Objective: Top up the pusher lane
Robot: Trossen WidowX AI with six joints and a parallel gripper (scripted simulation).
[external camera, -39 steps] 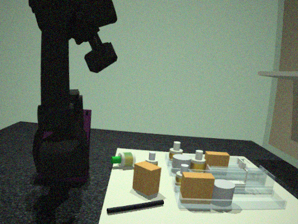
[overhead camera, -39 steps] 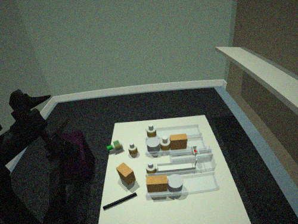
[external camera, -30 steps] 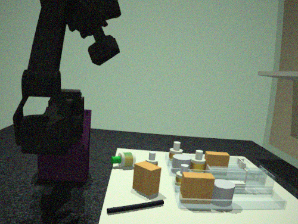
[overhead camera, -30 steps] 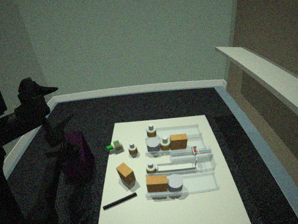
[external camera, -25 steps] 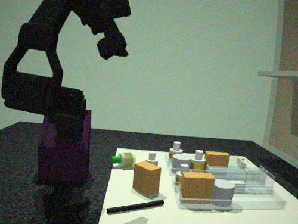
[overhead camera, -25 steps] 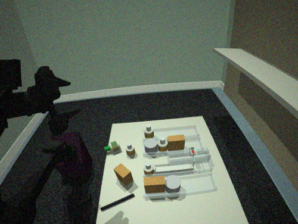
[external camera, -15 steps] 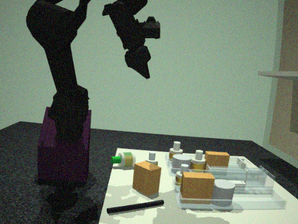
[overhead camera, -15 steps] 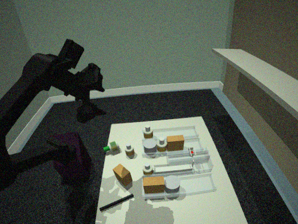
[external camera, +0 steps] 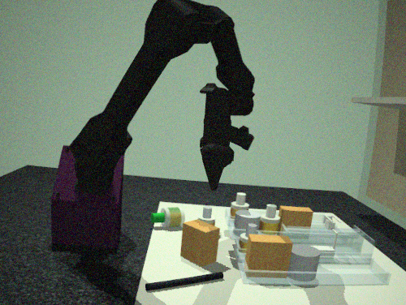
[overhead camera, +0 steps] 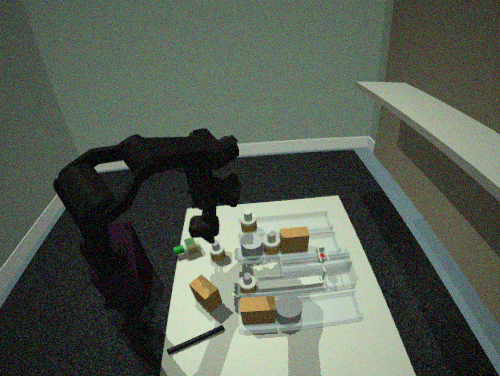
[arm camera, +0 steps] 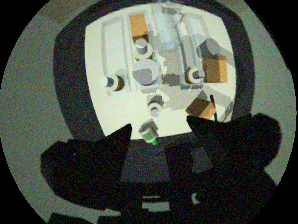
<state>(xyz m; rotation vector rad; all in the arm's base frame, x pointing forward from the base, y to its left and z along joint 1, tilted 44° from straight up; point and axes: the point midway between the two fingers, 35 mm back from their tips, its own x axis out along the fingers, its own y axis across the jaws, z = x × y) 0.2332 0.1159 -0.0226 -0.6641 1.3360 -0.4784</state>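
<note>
My gripper tip is 140 mm to the left of the orange box, 80 mm above it and 20 mm past it. Round my gripper tip: red mark (270 mm ahead, 70 mm to the right, 50 mm below); black rod (250 mm to the right, 110 mm below, 40 mm behind).
</note>
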